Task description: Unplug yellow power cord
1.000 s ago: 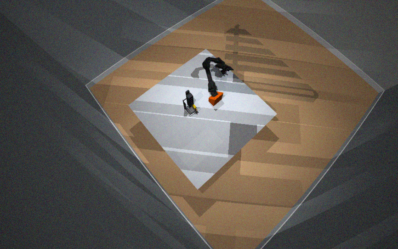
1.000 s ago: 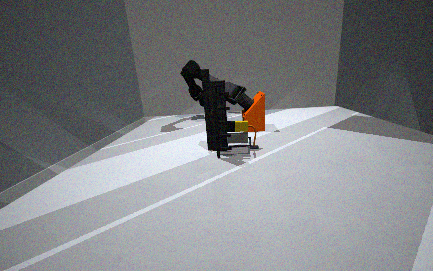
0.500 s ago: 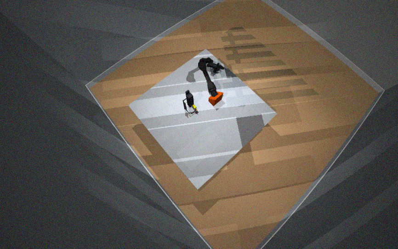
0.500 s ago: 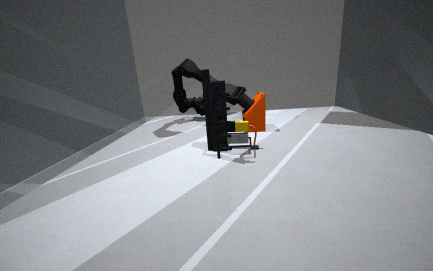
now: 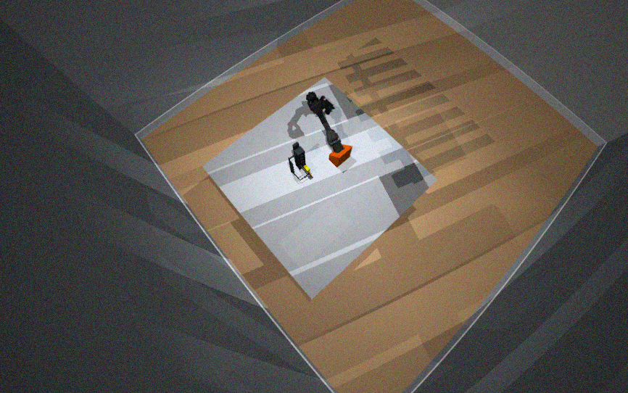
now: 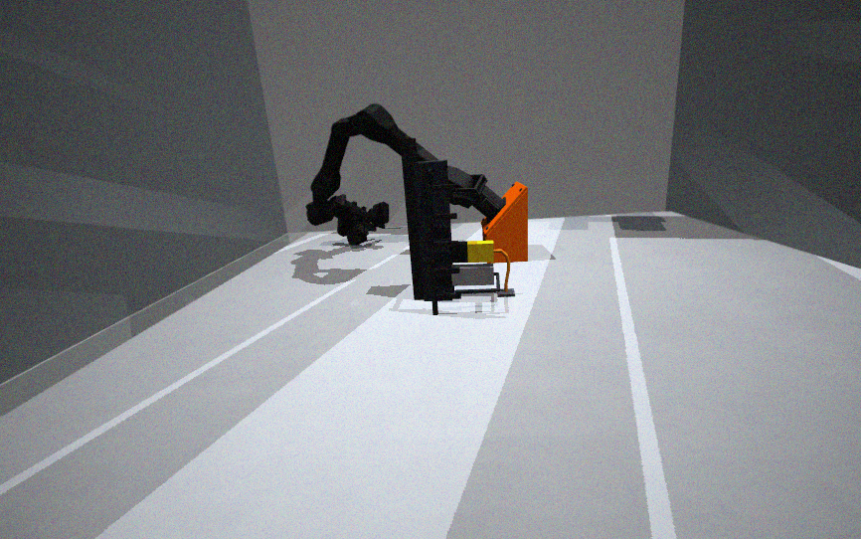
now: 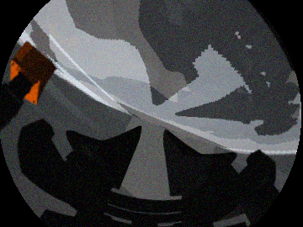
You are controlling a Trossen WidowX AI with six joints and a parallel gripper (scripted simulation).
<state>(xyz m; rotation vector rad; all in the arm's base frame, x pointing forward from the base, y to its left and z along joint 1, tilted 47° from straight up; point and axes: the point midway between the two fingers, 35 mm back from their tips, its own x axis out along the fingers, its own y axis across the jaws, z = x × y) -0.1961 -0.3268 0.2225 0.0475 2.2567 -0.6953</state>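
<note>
Right now the yellow plug is 510 mm ahead of my gripper tip, 330 mm to the left of it and 60 mm above it.
</note>
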